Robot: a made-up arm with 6 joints.
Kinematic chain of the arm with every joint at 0, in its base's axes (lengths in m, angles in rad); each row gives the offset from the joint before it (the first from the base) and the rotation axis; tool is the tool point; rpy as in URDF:
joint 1: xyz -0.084 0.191 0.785 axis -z
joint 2: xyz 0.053 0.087 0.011 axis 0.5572 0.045 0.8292
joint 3: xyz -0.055 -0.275 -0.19 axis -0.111 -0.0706 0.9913
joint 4: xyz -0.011 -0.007 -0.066 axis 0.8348 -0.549 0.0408
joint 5: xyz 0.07 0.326 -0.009 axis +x
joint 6: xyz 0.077 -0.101 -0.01 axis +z
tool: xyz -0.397 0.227 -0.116 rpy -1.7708 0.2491 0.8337
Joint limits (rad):
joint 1: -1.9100..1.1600
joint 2: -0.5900..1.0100
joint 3: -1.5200..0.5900
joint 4: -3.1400..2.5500
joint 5: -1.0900..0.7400
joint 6: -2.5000..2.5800
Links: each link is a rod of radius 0.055 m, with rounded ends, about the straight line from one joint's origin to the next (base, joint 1, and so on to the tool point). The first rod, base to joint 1, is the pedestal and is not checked.
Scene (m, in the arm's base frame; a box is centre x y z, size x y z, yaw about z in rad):
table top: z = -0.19
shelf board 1: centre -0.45 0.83 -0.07 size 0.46 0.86 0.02 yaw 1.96
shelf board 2: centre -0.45 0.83 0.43 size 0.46 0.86 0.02 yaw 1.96
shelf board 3: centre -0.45 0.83 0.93 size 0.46 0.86 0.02 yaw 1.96
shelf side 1: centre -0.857 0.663 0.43 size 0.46 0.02 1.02 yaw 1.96
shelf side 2: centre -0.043 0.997 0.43 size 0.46 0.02 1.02 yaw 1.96
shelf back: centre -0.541 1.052 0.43 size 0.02 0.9 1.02 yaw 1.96
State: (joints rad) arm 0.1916 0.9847 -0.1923 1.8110 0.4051 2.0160
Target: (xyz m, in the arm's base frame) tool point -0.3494 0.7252 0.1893
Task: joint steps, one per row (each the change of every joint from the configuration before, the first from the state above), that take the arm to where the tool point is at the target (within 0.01 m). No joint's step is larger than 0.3 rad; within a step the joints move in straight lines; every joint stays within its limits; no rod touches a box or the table.
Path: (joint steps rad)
1: -0.2868 0.0036 0.1024 0.1056 -0.2032 0.0806
2: -0.2867 0.0036 0.1024 0.1055 -0.2032 0.0805
3: -0.2868 0.0036 0.1024 0.1056 -0.2032 0.0806
4: -0.2868 0.0037 0.1025 0.1056 -0.2032 0.0806
5: -0.2868 0.0036 0.1024 0.1056 -0.2032 0.0806
6: -0.2867 0.0036 0.1024 0.1055 -0.2032 0.0805
7: -0.2868 0.0036 0.1024 0.1056 -0.2032 0.0806

